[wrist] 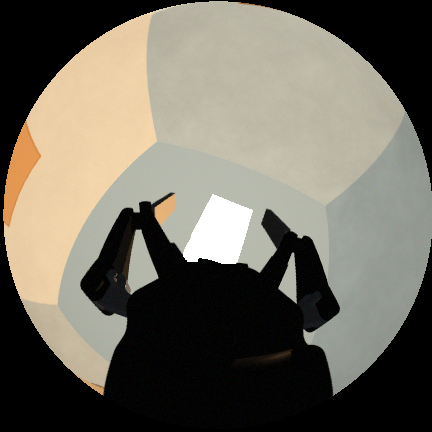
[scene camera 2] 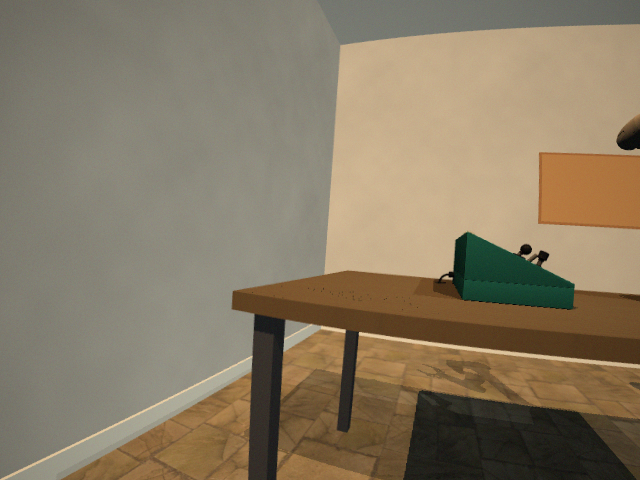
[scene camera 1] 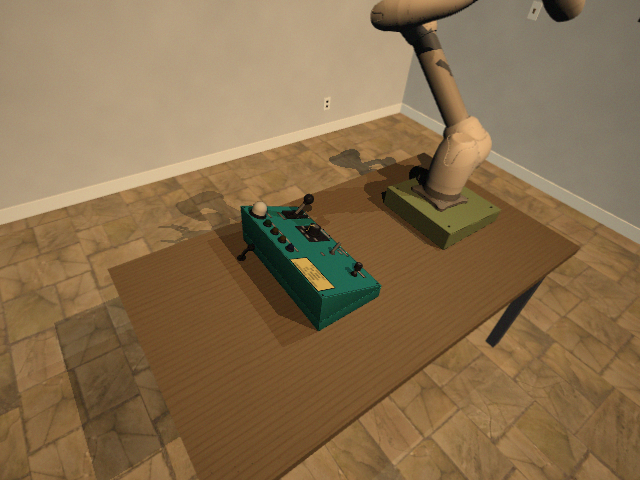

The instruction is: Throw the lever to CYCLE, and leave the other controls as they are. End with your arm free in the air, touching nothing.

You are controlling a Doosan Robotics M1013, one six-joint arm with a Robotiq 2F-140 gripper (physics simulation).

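Frame: origin at the arm's base, x ahead, y left, z up, level; centimetres.
Seen in the pictures: gripper, fingertip midpoint: [wrist: 219, 208]; arm's base, link origin: [scene camera 1: 439, 195].
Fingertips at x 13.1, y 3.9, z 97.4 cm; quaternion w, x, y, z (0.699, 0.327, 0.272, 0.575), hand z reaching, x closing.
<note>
Offsets run from my fingertips to a thing's middle. "pt": to the spot under its first point. Level surfaces: height alone.
A teal control box {dx +55.3, dy -2.3, dz -96.9 cm} [scene camera 1: 351, 283] [scene camera 2: 516, 292] with a sloped top stands on the table. In scene camera 1, a ball-topped lever {dx +43.7, dy -20.9, dz -90.7 cm} [scene camera 1: 308, 199] stands tilted in a dark slotted plate at its far end. A dark plate {dx +49.5, dy -8.6, dz -96.2 cm} [scene camera 1: 319, 236] with a small stick is beside it, then a slim metal toggle {dx +47.3, dy +3.3, dz -94.2 cm} [scene camera 1: 336, 248] and a short black-knobbed lever {dx +47.8, dy +15.4, dz -94.8 cm} [scene camera 1: 357, 267] toward the near end. The labels, CYCLE included, are too small to read. My gripper [wrist: 219, 208] is open and empty, pointing up at the ceiling; it does not show in the scene views.
The box also carries a white dome {pt dx +65.5, dy -19.0, dz -86.3 cm} [scene camera 1: 259, 209], several dark knobs {pt dx +64.7, dy -3.9, dz -88.6 cm} [scene camera 1: 282, 239] and a yellow placard {pt dx +63.4, dy +12.7, dz -90.0 cm} [scene camera 1: 312, 273]. A black jointed piece {pt dx +72.5, dy -17.5, dz -102.3 cm} [scene camera 1: 246, 252] sticks out of its back side. The arm stands on an olive base block [scene camera 1: 465, 223] on the wooden table {dz -105.2 cm} [scene camera 1: 248, 372] [scene camera 2: 372, 310].
</note>
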